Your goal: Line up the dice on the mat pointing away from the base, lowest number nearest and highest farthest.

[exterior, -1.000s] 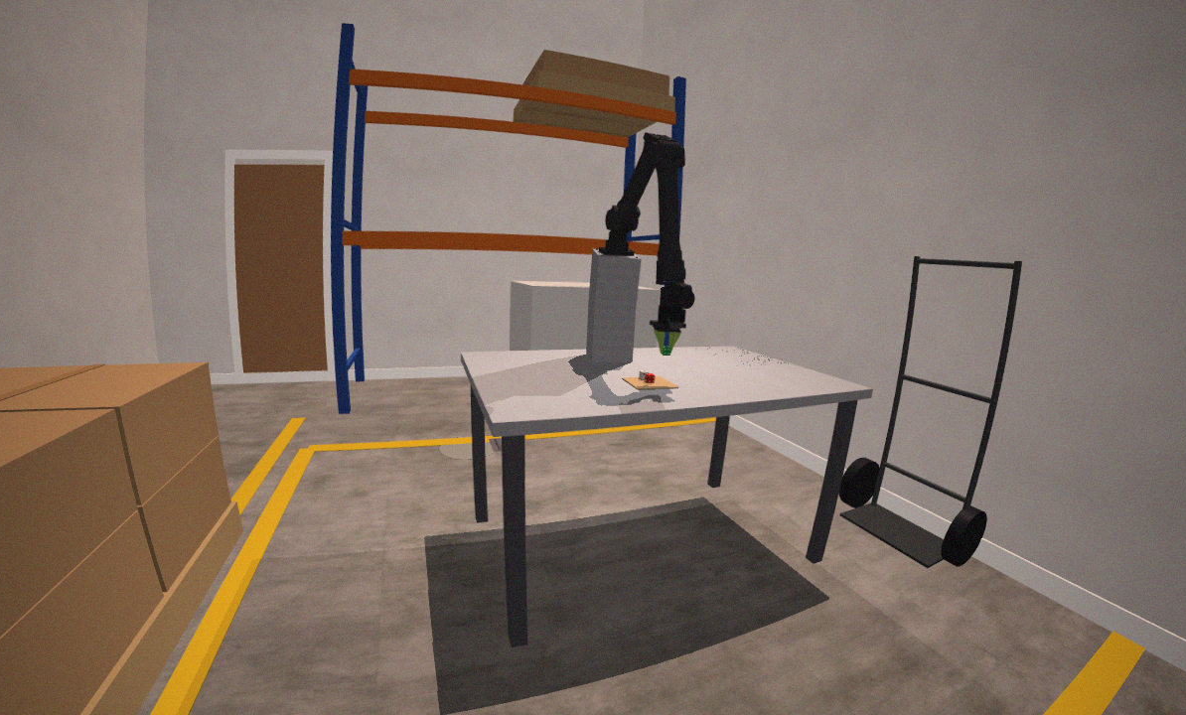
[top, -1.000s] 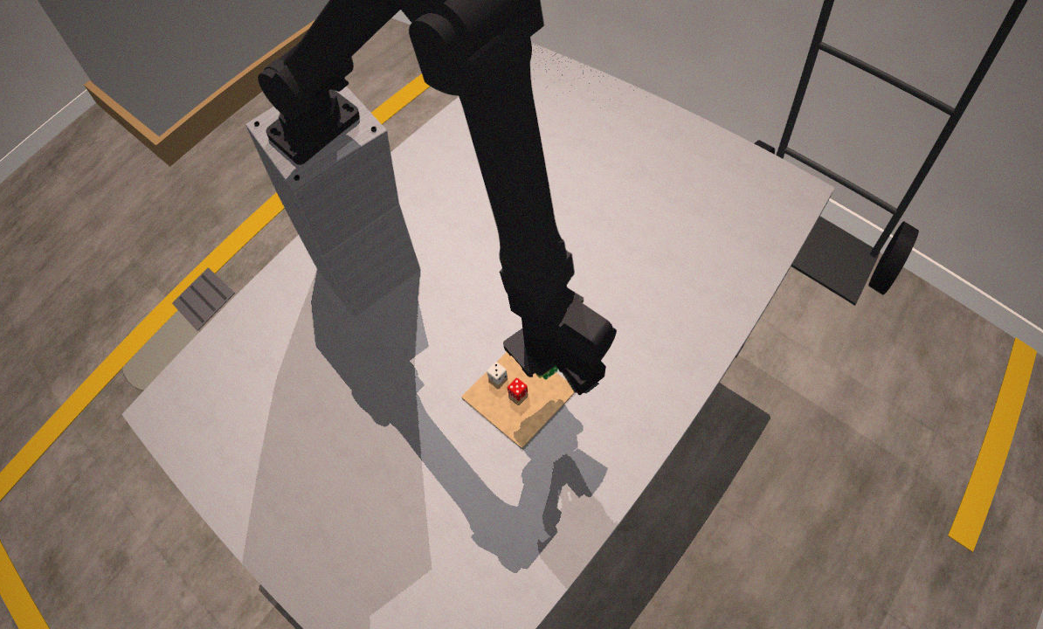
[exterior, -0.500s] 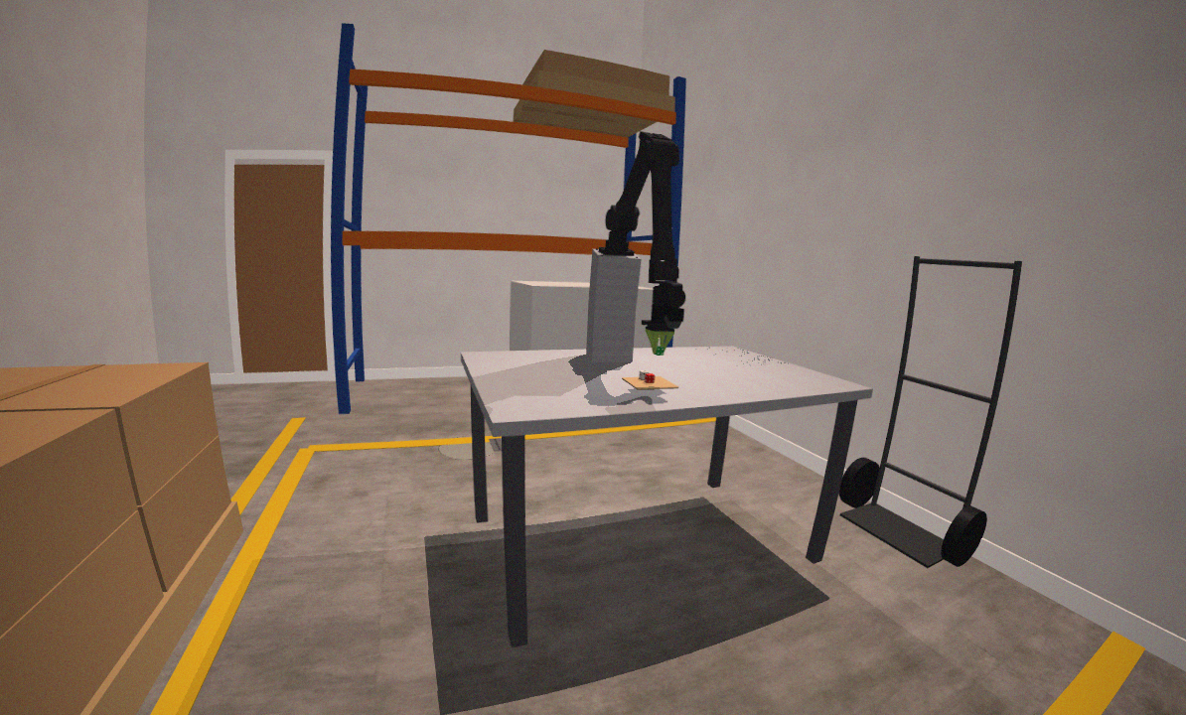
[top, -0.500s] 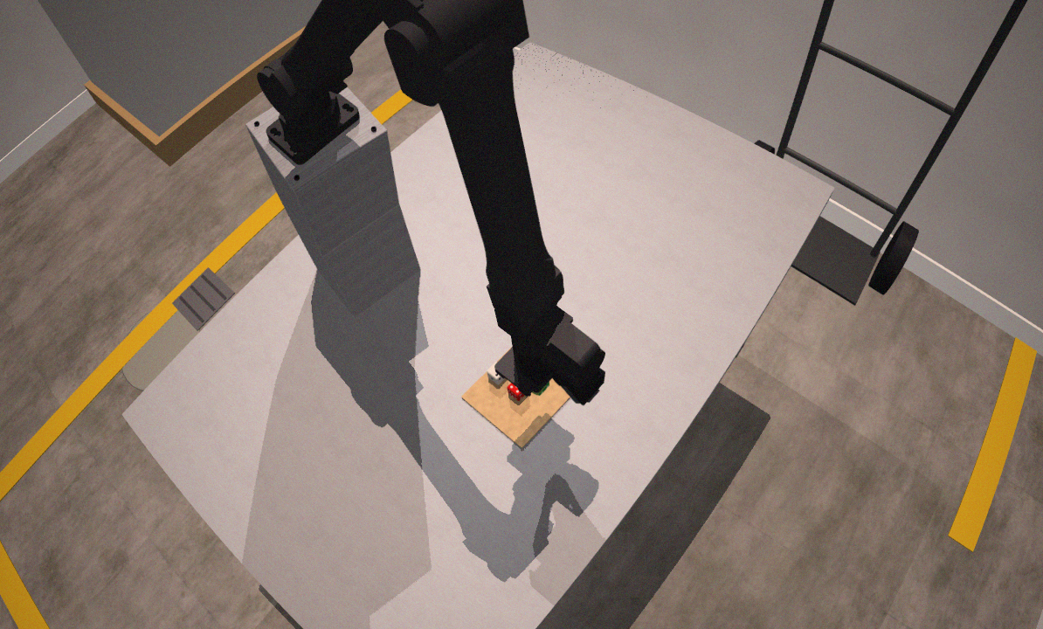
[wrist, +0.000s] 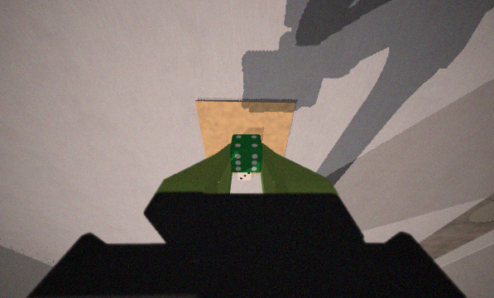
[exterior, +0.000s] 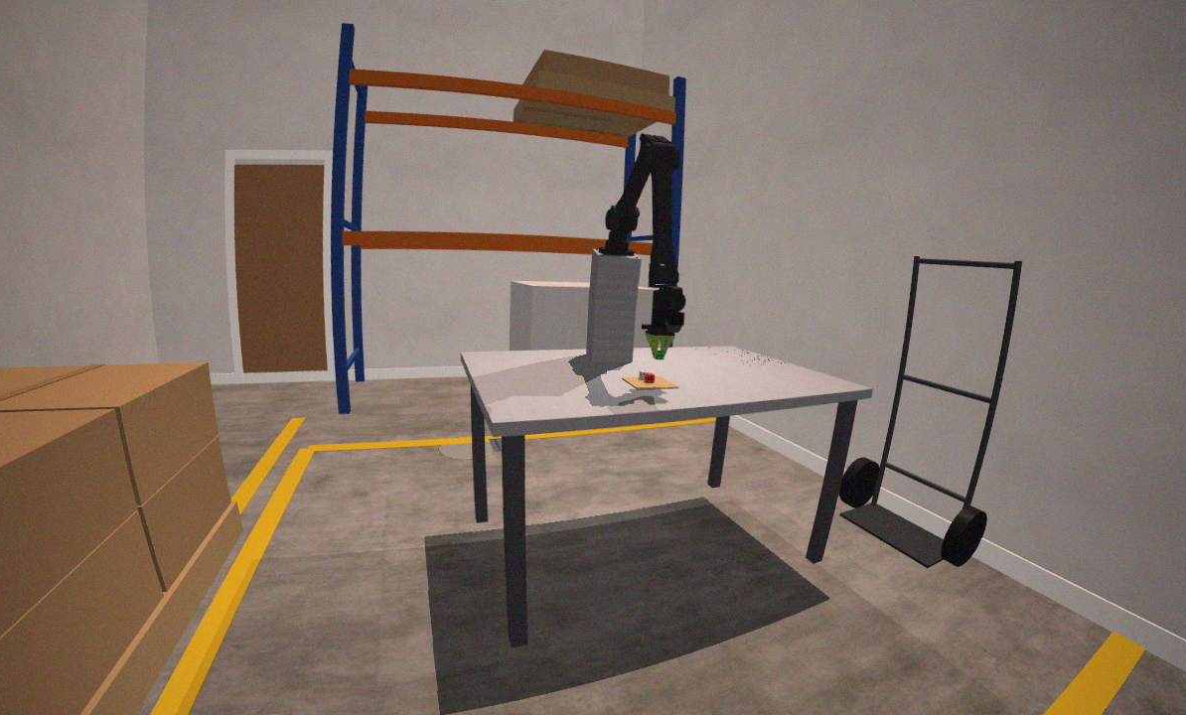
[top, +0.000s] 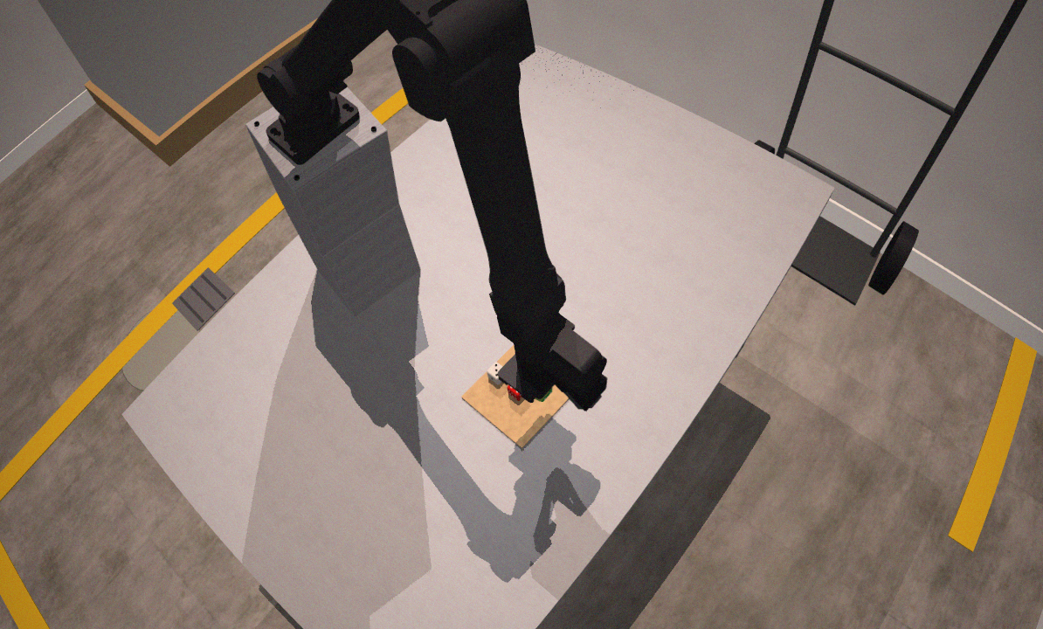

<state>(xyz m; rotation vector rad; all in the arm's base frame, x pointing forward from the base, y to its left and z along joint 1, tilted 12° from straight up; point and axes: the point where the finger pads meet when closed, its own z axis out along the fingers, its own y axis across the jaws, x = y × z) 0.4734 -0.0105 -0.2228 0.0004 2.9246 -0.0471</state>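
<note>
Right now the red die is 90 mm below my hand and 60 mm behind it. From my hand the other things lie so: green die: right at my hand; then tan mat: 100 mm below, 50 mm behind; then white die: 100 mm behind, 90 mm below.
</note>
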